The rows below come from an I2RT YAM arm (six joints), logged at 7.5 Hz.
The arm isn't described. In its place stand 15 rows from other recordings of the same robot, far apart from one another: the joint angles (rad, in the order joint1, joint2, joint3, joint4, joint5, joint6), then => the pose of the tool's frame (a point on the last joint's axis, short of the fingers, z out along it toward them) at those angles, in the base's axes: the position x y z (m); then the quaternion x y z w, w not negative.
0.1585, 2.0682, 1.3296, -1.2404, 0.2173, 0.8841 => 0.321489 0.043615 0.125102 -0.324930 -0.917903 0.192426 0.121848
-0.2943, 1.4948, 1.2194, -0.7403, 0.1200, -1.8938 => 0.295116 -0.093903 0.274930 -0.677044 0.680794 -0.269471 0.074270
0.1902, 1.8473, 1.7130, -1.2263, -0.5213, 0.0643 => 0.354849 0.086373 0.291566 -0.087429 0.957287 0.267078 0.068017
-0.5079, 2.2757, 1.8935, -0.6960, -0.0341, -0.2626 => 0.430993 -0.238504 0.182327 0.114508 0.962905 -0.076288 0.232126
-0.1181, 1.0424, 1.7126, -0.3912, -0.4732, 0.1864 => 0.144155 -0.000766 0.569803 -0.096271 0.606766 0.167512 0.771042
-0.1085, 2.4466, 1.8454, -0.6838, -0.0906, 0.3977 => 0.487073 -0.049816 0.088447 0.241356 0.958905 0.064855 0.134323
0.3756, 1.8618, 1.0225, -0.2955, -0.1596, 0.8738 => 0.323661 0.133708 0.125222 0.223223 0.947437 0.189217 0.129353
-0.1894, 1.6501, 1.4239, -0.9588, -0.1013, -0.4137 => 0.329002 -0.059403 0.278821 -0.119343 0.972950 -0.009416 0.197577
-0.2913, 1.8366, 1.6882, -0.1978, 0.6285, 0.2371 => 0.412793 -0.145618 0.356464 0.374724 0.704858 -0.267667 0.539549
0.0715, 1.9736, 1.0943, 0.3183, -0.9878, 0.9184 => 0.402033 0.058590 0.156115 0.107597 0.796789 0.567421 0.177719
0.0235, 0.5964, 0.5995, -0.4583, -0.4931, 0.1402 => 0.140583 0.020161 0.276221 -0.080985 0.828900 0.248340 0.494665
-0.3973, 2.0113, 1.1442, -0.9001, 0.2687, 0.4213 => 0.287456 -0.130870 0.098080 -0.380433 -0.909979 0.134457 0.095554
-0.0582, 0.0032, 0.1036, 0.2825, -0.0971, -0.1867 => 0.095298 -0.002095 0.239485 -0.076026 0.555242 -0.074150 0.824881
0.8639, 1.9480, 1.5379, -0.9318, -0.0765, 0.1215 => 0.251674 0.298840 0.209645 -0.364167 0.923535 0.087449 0.082572
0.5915, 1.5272, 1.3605, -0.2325, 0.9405, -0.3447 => 0.304552 0.169932 0.358849 -0.111596 0.775943 -0.314028 0.535579
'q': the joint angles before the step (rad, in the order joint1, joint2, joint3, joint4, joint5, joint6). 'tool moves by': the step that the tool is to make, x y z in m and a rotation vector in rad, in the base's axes. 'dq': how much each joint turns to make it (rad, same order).
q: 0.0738, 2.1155, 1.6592, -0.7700, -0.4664, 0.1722
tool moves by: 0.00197, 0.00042, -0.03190, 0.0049, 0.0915, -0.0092
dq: 0.0000, 0.0706, -0.0079, -0.0061, -0.0084, 0.0138
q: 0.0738, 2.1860, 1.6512, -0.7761, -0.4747, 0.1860
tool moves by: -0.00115, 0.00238, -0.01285, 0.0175, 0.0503, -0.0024
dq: 0.0042, 0.0283, -0.0038, -0.0108, -0.0191, 0.0129
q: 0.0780, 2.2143, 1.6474, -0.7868, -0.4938, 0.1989
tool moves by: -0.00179, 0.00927, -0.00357, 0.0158, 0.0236, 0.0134
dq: 0.0202, 0.0088, 0.0000, -0.0077, -0.0160, 0.0118
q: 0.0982, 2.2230, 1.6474, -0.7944, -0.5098, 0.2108
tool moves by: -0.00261, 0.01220, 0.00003, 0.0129, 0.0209, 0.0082
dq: 0.0275, 0.0000, 0.0000, -0.0069, -0.0111, 0.0252
